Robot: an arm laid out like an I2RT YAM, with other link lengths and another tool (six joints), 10 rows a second.
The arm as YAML. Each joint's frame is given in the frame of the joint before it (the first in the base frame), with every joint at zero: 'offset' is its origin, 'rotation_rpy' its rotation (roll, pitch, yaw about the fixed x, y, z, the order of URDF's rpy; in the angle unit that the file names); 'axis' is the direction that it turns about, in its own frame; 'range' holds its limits. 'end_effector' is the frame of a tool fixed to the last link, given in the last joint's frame.
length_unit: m
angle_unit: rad
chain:
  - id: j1
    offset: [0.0, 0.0, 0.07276]
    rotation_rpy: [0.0, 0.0, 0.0]
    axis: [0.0, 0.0, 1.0]
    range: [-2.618, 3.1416]
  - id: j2
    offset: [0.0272, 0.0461, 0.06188]
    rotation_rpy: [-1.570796, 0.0, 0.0]
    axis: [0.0, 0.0, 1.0]
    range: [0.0, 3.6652]
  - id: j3
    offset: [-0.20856, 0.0, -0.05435]
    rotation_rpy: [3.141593, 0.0, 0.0]
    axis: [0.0, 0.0, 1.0]
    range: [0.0, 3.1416]
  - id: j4
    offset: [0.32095, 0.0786, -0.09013]
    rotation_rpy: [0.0, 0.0, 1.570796]
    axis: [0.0, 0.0, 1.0]
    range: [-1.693, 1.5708]
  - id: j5
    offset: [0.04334, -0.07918, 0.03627]
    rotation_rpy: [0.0, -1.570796, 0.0]
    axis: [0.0, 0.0, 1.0]
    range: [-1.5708, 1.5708]
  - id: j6
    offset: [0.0, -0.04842, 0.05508]
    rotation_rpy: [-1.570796, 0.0, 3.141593]
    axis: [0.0, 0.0, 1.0]
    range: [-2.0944, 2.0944]
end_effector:
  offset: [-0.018, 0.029, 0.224]
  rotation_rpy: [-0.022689, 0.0, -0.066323]
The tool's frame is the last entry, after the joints.
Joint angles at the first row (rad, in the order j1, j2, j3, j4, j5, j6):
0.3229, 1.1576, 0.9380, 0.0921, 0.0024, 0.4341
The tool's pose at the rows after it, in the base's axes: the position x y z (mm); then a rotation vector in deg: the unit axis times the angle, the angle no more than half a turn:
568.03 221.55 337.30 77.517 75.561 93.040
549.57 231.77 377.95 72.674 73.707 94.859
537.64 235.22 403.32 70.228 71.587 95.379
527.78 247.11 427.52 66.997 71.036 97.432
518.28 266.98 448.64 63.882 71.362 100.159
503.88 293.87 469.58 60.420 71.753 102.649
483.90 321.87 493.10 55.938 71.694 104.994
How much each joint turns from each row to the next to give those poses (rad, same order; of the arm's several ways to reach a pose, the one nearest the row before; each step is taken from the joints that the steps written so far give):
0.0516, -0.0628, 0.0019, 0.0083, 0.0695, -0.0427
0.0417, -0.0501, 0.0109, 0.0096, 0.0350, -0.0382
0.0331, -0.0235, 0.0123, 0.0093, 0.0449, -0.0246
0.0247, -0.0038, 0.0227, 0.0188, -0.0007, -0.0214
0.0325, 0.0169, 0.0353, 0.0194, -0.0105, -0.0139
0.0569, 0.0262, 0.0409, 0.0236, 0.0122, -0.0245
0.0664, 0.0226, 0.0349, 0.0375, 0.0198, -0.0420

